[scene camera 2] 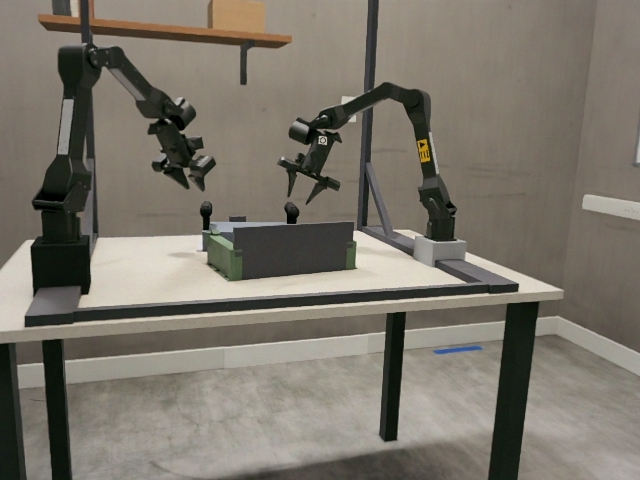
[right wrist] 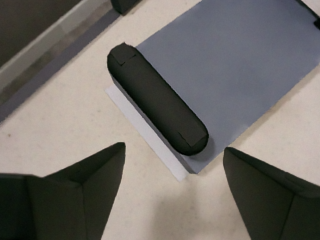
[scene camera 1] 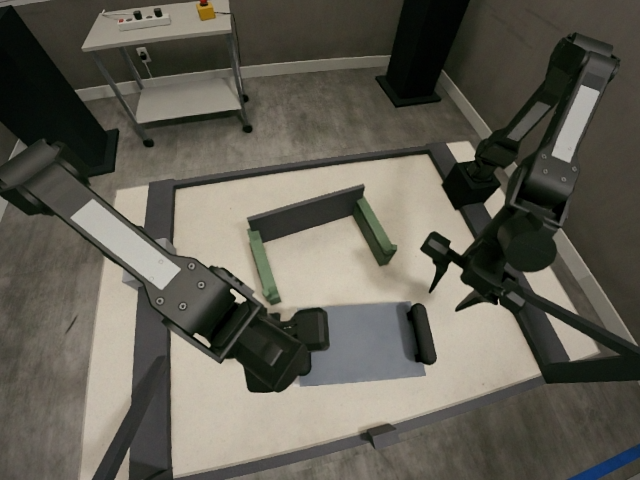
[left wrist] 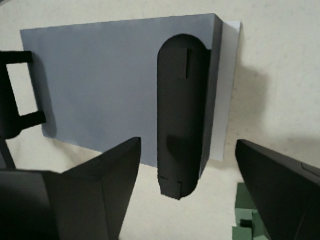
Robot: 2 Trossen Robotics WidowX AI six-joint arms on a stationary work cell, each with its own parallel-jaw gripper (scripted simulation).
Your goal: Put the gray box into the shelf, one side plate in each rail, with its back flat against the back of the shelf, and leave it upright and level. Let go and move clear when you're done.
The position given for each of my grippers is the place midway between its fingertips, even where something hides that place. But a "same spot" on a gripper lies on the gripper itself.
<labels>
My left gripper shows in scene camera 2 [297, 200], in scene camera 1 [293, 340] and in the left wrist view [187, 145]; in the right wrist view it is out of frame. My right gripper shows in scene camera 2, in the right wrist view [174, 152] and in scene camera 1; in the left wrist view it is out of frame. A gray box shows in scene camera 2 [225, 228], in the right wrist view, in scene camera 1 [368, 342] and in the left wrist view. The same spot on the gray box: [left wrist: 96, 85] is [right wrist: 224, 46]. One and the same spot on my right gripper: [scene camera 2: 176, 174] is [scene camera 1: 475, 291].
</labels>
